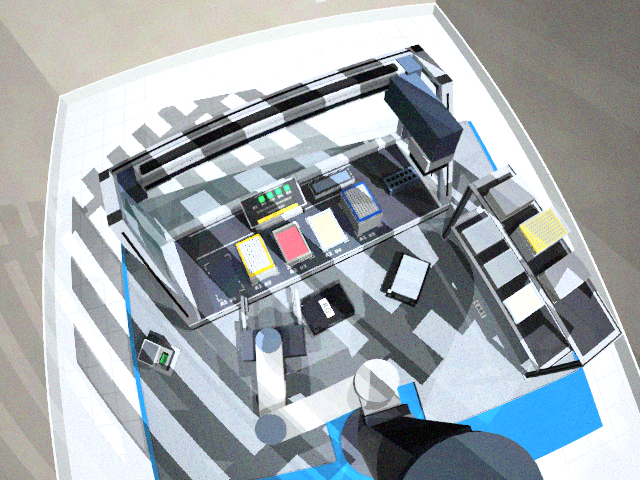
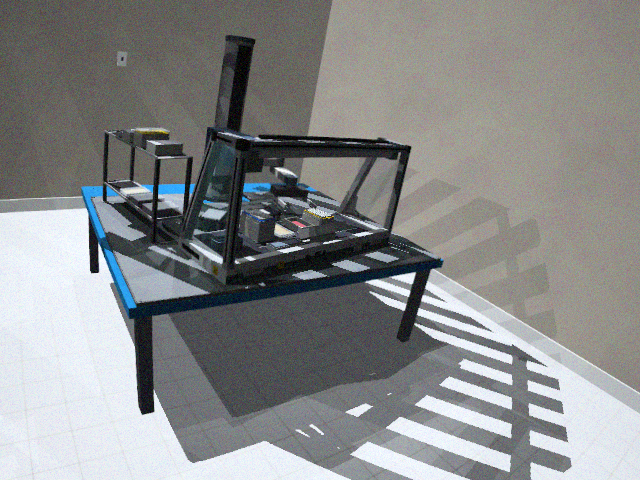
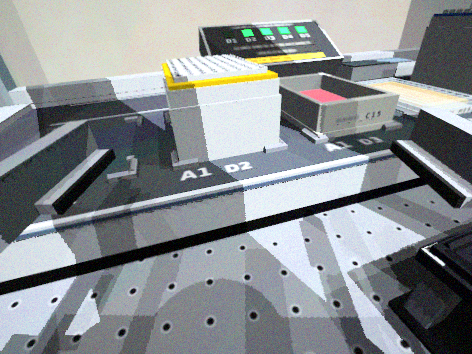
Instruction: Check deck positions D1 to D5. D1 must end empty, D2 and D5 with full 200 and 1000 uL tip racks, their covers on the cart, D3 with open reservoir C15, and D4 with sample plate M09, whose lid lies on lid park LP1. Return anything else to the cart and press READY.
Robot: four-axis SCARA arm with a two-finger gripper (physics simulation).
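Places are measured from the arm's base along level axes (x ahead, y left, z up), in millimetres.
Where they show: gripper, fingertip midpoint: (image 1: 269,293) (image 2: 300,206) (image 3: 248,133).
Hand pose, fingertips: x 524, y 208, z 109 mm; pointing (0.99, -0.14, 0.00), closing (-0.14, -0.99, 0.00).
Each offset is from my fingertips to the centre of the thing. "spot": to the spot under its first point.
My gripper (image 1: 269,303) (image 3: 248,133) is open and empty, in front of the deck near D1 and D2. D1 (image 1: 223,272) holds no labware. A yellow-rimmed tip rack @(130 mm ahead, 17 mm left, 16 mm down) (image 1: 254,254) (image 2: 319,213) (image 3: 220,115) stands on D2, tips showing. Open reservoir C15 @(153 mm ahead, 105 mm right, 32 mm down) (image 1: 292,242) (image 3: 355,115), with red contents, is on D3. A pale yellow plate @(176 mm ahead, 227 mm right, 41 mm down) (image 1: 326,228) (image 3: 415,94) is on D4. A blue-rimmed tip rack @(199 mm ahead, 349 mm right, 1 mm up) (image 1: 361,204) (image 2: 258,227) (image 3: 447,60) stands on D5. A pale flat piece @(57 mm back, 436 mm right, 42 mm down) (image 1: 409,277) lies on a dark stand; its label is unreadable.
The deck panel @(spot: 284 mm ahead, 76 mm right, 17 mm up) (image 1: 272,204) (image 3: 270,44) shows green lights for D2 to D5. The black RG stand (image 1: 336,315) is right of the gripper. The cart @(202 mm back, 745 mm right, 82 mm up) (image 1: 553,369) (image 2: 156,198) at the right bears a yellow rack @(138 mm back, 732 mm right, 312 mm up) (image 1: 542,229). A small box with a green button @(spot: 118 mm back, 377 mm left, 10 mm down) (image 1: 164,357) is at left.
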